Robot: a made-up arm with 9 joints. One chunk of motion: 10 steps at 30 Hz.
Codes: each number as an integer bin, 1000 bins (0 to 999) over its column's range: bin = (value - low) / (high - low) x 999, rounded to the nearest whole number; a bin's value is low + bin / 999 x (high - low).
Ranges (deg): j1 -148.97..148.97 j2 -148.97..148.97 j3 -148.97..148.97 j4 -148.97..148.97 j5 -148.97..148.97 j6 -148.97..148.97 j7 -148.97..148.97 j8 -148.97..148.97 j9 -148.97..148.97
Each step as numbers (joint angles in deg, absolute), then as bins.
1 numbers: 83.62 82.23 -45.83 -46.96 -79.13 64.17 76.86 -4.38 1.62
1 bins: 780 775 346 342 234 715 757 485 505
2 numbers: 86.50 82.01 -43.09 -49.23 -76.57 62.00 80.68 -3.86 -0.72
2 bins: 790 774 355 334 243 707 770 487 497
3 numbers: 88.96 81.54 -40.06 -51.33 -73.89 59.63 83.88 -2.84 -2.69
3 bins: 798 773 365 327 252 699 781 490 490
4 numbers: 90.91 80.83 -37.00 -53.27 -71.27 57.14 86.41 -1.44 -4.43
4 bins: 804 771 375 321 261 691 789 495 485
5 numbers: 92.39 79.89 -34.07 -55.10 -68.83 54.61 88.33 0.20 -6.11
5 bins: 809 767 385 315 269 683 796 500 479
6 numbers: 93.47 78.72 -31.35 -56.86 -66.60 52.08 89.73 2.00 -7.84
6 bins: 813 763 394 309 276 674 800 506 473
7 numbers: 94.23 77.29 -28.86 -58.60 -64.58 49.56 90.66 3.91 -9.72
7 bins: 815 759 403 303 283 666 803 513 467
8 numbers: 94.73 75.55 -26.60 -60.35 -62.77 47.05 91.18 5.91 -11.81
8 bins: 817 753 410 297 289 657 805 519 460
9 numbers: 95.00 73.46 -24.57 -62.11 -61.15 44.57 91.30 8.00 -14.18
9 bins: 818 746 417 291 294 649 806 526 452
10 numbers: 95.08 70.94 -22.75 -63.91 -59.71 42.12 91.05 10.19 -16.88
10 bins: 818 737 423 285 299 641 805 534 443
